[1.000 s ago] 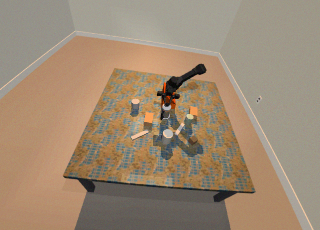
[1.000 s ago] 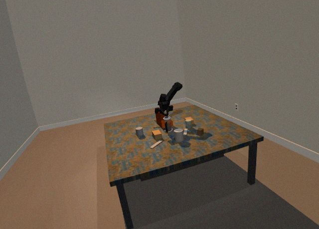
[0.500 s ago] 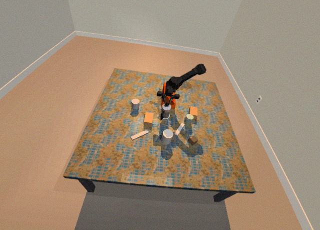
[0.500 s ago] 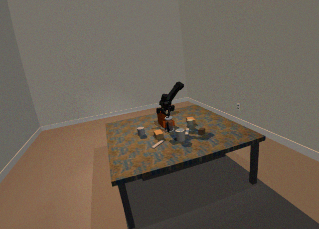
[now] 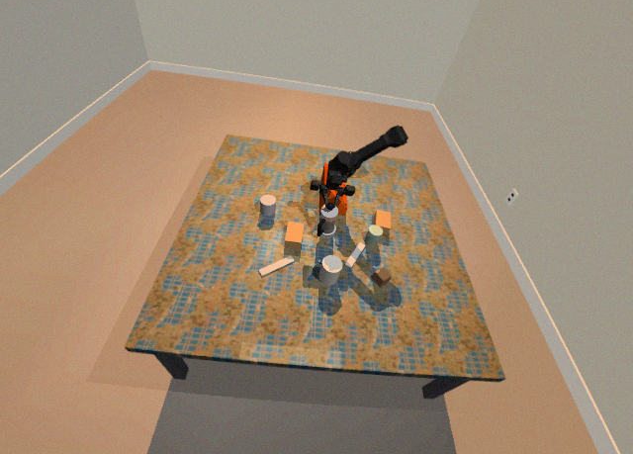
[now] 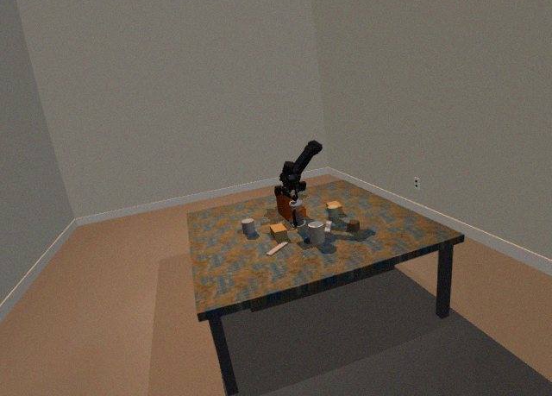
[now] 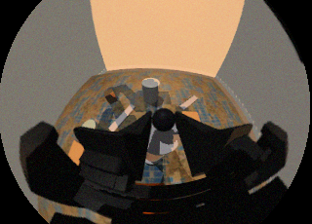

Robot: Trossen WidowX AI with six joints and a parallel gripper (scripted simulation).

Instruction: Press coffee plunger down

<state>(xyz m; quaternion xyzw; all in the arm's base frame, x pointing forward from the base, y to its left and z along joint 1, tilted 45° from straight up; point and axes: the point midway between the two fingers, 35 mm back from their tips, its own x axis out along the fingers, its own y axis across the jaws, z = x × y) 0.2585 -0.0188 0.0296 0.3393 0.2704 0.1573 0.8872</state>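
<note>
My gripper tip is now 10 mm past the coffee press and 90 mm above it.
</note>
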